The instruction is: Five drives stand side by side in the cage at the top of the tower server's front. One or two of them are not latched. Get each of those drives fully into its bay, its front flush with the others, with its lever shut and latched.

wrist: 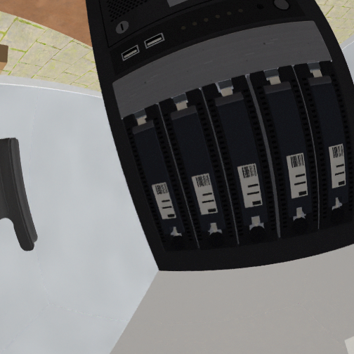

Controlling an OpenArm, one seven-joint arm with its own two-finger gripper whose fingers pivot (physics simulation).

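Observation:
Five dark drives stand side by side in the cage of the black tower server. From left to right they are the first, second, third, fourth and fifth drive. Each has a white label and a metal catch at its top. Their levers look folded against their fronts. The third may stand slightly proud, with a wider pale strip at its right; I cannot tell surely. My gripper is open and empty; one dark finger shows at the left edge, apart from the server. The other finger is outside the view.
A grey panel lies above the drives, with two USB ports and a round button beyond it. A pale surface lies left of the server, and a grey-beige surface is below it. A brown block shows at the left edge.

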